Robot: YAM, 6 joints.
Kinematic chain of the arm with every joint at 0, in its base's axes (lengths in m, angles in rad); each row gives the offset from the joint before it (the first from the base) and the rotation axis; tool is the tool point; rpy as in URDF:
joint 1: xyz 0 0 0.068 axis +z
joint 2: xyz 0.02 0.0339 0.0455 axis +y
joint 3: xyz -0.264 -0.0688 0 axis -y
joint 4: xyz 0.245 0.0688 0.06 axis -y
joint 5: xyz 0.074 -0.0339 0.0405 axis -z
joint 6: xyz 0.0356 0 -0.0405 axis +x
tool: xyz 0 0 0 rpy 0 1.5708 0
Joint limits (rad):
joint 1: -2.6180..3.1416
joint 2: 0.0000..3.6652
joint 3: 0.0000..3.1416
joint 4: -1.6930..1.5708
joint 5: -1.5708..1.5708
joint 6: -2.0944..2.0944
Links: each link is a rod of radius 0.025 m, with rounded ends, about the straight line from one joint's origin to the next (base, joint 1, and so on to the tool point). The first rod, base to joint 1, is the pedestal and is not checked.
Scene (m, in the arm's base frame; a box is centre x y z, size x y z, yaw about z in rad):
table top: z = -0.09
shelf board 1: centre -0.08 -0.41 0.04 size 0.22 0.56 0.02 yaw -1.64
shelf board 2: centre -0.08 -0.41 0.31 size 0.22 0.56 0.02 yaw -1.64
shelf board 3: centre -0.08 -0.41 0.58 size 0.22 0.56 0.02 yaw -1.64
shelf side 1: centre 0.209 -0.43 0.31 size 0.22 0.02 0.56 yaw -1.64
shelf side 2: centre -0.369 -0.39 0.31 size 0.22 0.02 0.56 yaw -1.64
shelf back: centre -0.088 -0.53 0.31 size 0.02 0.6 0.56 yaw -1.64
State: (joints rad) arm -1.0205 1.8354 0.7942 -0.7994 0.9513 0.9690
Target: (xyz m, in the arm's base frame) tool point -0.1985 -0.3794 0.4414
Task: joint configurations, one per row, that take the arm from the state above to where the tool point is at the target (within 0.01 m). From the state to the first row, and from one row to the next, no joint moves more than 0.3 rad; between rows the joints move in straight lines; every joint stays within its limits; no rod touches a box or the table.
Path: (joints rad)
1: -1.3165 1.7408 0.7525 -0.6747 0.7964 0.9132
2: -1.6126 1.6463 0.7107 -0.5500 0.6414 0.8575
3: -1.9086 1.5517 0.6690 -0.4253 0.4865 0.8017
4: -2.2046 1.4571 0.6272 -0.3006 0.3316 0.7459
5: -2.5007 1.3626 0.5855 -0.1760 0.1767 0.6901
6: -2.4288 1.3206 0.8772 -0.3160 0.4352 0.7831
7: -2.3569 1.2787 1.1690 -0.4560 0.6937 0.8760
8: -2.2850 1.2368 1.4607 -0.5960 0.9522 0.9690
9: -2.1865 1.4435 1.6307 -0.4795 0.9230 0.9690
10: -2.0880 1.6502 1.8008 -0.3630 0.8938 0.9690
11: -1.9895 1.8568 1.9708 -0.2465 0.8645 0.9690

